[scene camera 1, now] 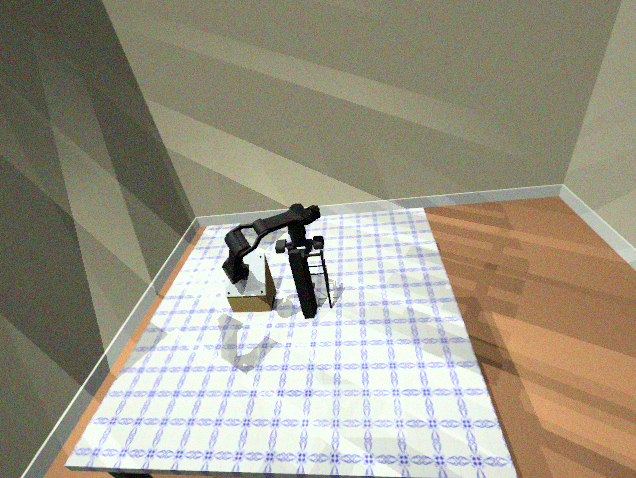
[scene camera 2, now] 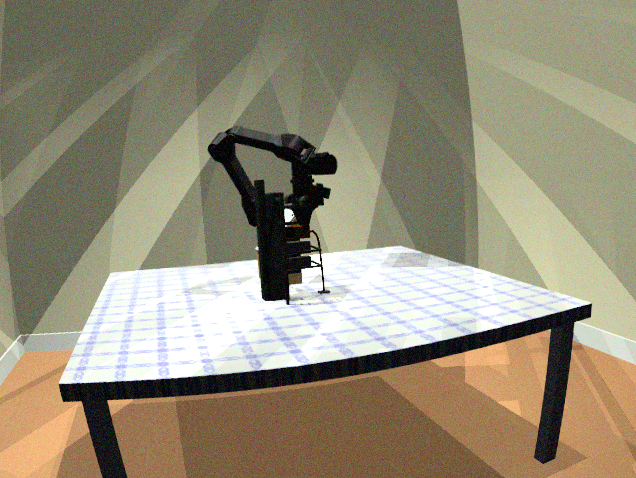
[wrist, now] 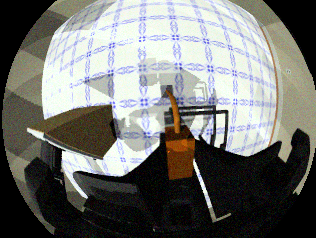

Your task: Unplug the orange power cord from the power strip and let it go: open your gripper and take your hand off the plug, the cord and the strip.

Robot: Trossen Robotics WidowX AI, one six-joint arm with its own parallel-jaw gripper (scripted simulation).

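You'd see the gripper [scene camera 2: 304, 229] here, and the wrist view has the gripper [wrist: 179, 145] in it too.
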